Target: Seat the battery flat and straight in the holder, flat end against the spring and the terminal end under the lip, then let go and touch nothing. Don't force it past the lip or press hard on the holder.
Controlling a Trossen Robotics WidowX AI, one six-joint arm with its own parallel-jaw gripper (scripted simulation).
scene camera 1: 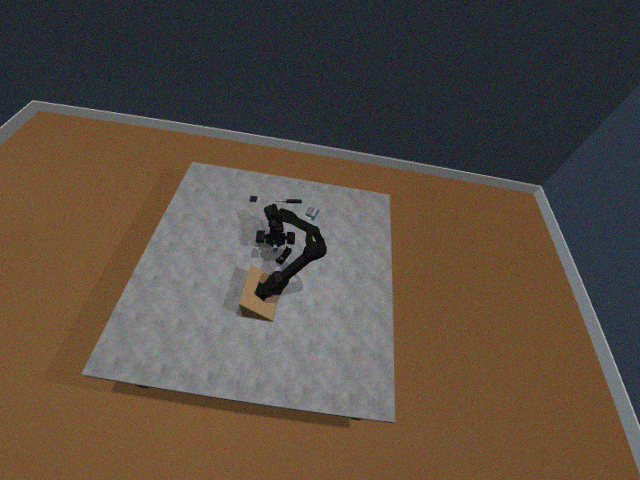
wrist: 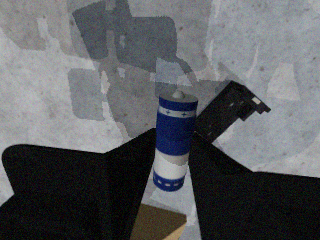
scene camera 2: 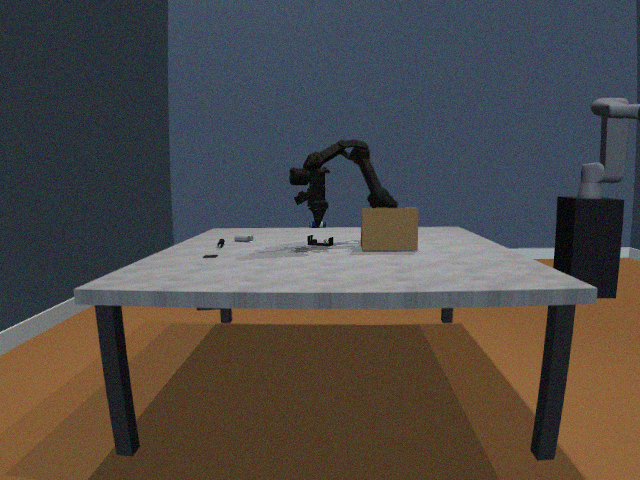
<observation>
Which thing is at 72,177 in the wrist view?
The gripper.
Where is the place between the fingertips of the gripper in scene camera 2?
317,226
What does the gripper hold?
A white battery.
</observation>
